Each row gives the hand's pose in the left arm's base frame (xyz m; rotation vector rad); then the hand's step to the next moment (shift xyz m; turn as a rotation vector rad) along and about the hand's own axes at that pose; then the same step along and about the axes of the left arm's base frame.
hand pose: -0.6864 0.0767 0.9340 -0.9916 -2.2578 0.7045
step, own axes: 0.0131 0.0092 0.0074 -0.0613 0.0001 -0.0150
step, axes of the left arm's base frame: -0.0080 0.0138 -0.0075 0.0447 -0.0440 -0.0070
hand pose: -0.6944 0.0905 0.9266 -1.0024 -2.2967 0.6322
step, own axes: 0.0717 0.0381 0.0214 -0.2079 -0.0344 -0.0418
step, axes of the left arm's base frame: -0.0354 0.0740 -0.0178 0.1281 -0.1722 -0.0095
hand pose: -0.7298 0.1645 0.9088 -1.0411 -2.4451 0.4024
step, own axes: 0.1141 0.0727 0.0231 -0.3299 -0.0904 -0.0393
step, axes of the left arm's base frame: -0.0379 0.1307 -0.0180 0.1680 -0.2997 -0.0229
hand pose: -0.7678 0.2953 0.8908 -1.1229 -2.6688 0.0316
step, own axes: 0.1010 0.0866 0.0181 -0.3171 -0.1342 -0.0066
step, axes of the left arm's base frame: -0.0115 0.1337 -0.0056 0.1210 -0.3190 -0.0468
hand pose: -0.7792 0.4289 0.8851 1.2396 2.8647 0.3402
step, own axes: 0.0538 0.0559 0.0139 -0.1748 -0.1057 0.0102
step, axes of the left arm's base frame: 0.0044 0.0787 0.0020 0.0451 -0.1942 -0.0456
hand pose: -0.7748 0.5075 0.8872 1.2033 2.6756 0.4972
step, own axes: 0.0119 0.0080 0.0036 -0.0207 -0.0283 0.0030
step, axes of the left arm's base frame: -0.0013 0.0147 -0.0006 -0.0051 -0.0324 -0.0128
